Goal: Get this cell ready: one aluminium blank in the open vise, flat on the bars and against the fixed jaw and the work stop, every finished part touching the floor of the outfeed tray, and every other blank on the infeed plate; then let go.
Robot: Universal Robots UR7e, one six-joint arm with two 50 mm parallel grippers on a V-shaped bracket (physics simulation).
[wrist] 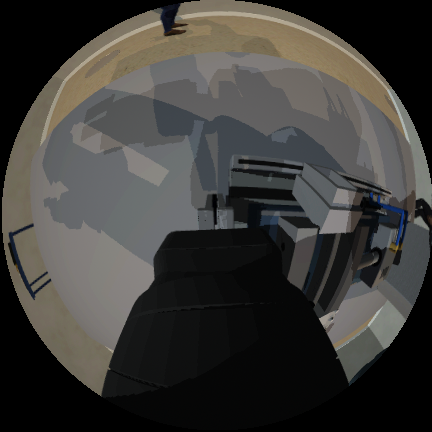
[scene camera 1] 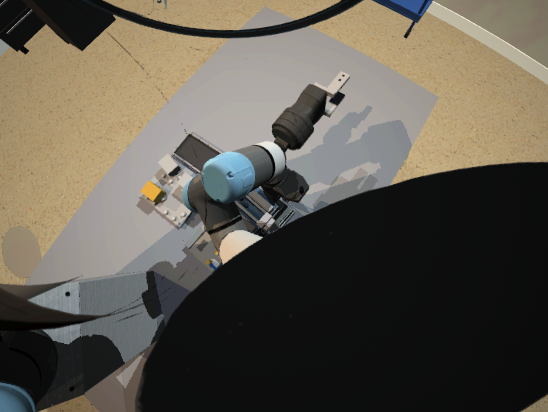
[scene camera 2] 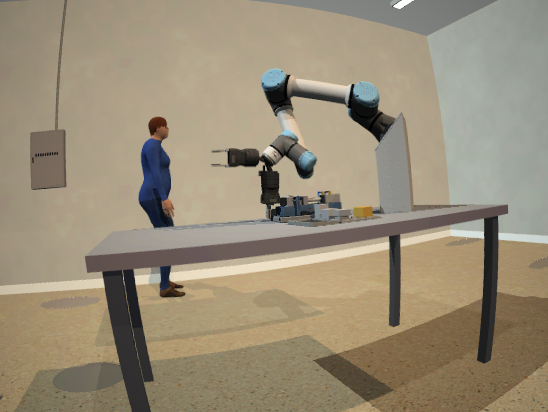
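Seen in the pictures: hand, its tool point: [wrist: 214, 207] [scene camera 2: 268, 214]; arm's base, origin of its link: [scene camera 1: 1, 371] [scene camera 2: 391, 133].
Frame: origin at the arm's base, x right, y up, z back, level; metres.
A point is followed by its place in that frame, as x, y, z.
My downward gripper [scene camera 2: 269, 213] {0.287, -0.326, -0.527} [wrist: 216, 216] is low beside the left end of the vise [wrist: 300, 250] {0.254, -0.261, -0.475} in the wrist view. Its fingers stand close together and look shut; no blank is visible between them, though the tips are partly hidden. The other gripper [scene camera 1: 338, 95] [scene camera 2: 218, 157] on the bracket points sideways, open and empty. A light grey block [wrist: 327, 202] {0.280, -0.264, -0.446} stands at the vise's far side. Pale blocks [scene camera 1: 168, 163] [scene camera 2: 326, 212] and an orange block [scene camera 1: 152, 191] {-0.110, -0.313, -0.376} [scene camera 2: 363, 212] {-0.142, -0.332, -0.399} are at the pale studded plate [scene camera 1: 181, 212] {-0.004, -0.350, -0.355}. A dark-floored tray [scene camera 1: 192, 150] {-0.077, -0.351, -0.561} lies beside it. The jaw space is partly hidden.
The arm covers much of the workpieces in scene camera 1, and a large black shape hides its lower right. A tall grey stand [scene camera 2: 394, 172] {-0.075, -0.187, -0.108} rises behind the fixtures. A blue bracket [wrist: 403, 225] {0.206, -0.252, -0.267} stands at the vise's right end. A person [scene camera 2: 156, 175] is beyond the table [scene camera 2: 200, 243] {-0.160, -0.358, -1.016}.
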